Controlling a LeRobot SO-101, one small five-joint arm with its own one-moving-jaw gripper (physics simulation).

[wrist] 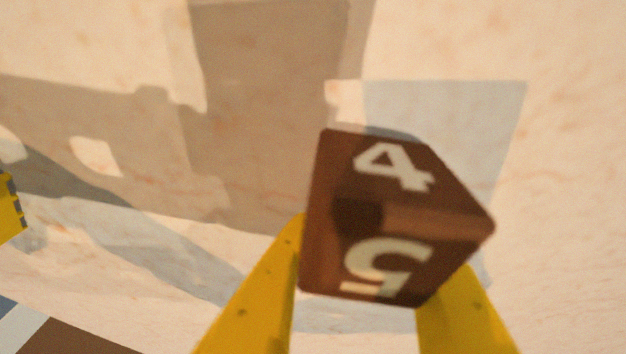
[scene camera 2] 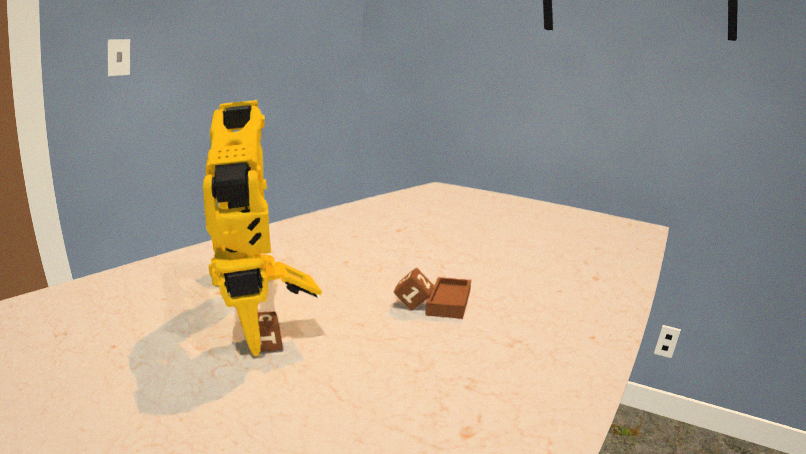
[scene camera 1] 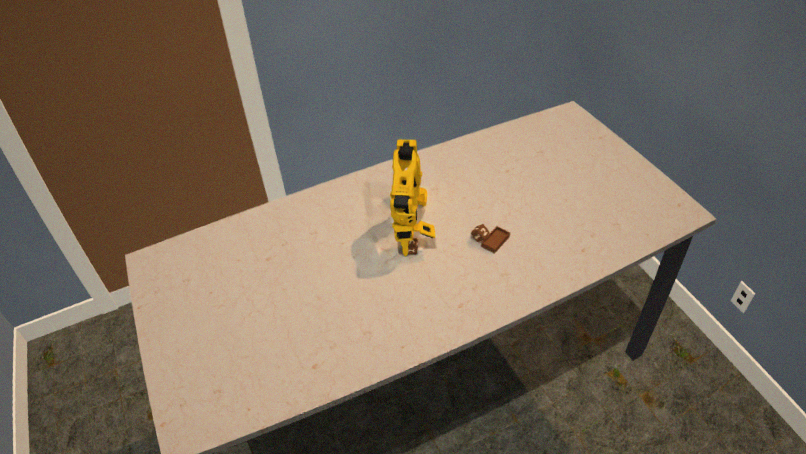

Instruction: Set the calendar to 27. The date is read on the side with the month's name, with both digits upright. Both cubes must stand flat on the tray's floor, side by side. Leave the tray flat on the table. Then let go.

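Note:
My gripper (scene camera 1: pixel 408 248) (scene camera 2: pixel 261 341) (wrist: pixel 382 245) is shut on a brown cube (scene camera 1: pixel 413 246) (scene camera 2: pixel 270 333) (wrist: pixel 395 220). In the wrist view its two jaws press on the cube's left and right sides, and the faces with 4 and 5 show. The cube is at or very near the table top; contact is unclear. A second brown cube (scene camera 1: pixel 479 232) (scene camera 2: pixel 413 289) is tilted on an edge against the left side of the brown tray (scene camera 1: pixel 496 239) (scene camera 2: pixel 445 310), with 1 and 2 on its faces. The tray lies flat with no cube inside. The month's name is not readable.
The tray and the tilted cube stand on the table (scene camera 1: pixel 349 315) (scene camera 2: pixel 366 383), to the right of the gripper in both scene views. The arm's shadow falls left of it. A blue wall (scene camera 1: pixel 423 67) (scene camera 2: pixel 338 112) rises behind the table.

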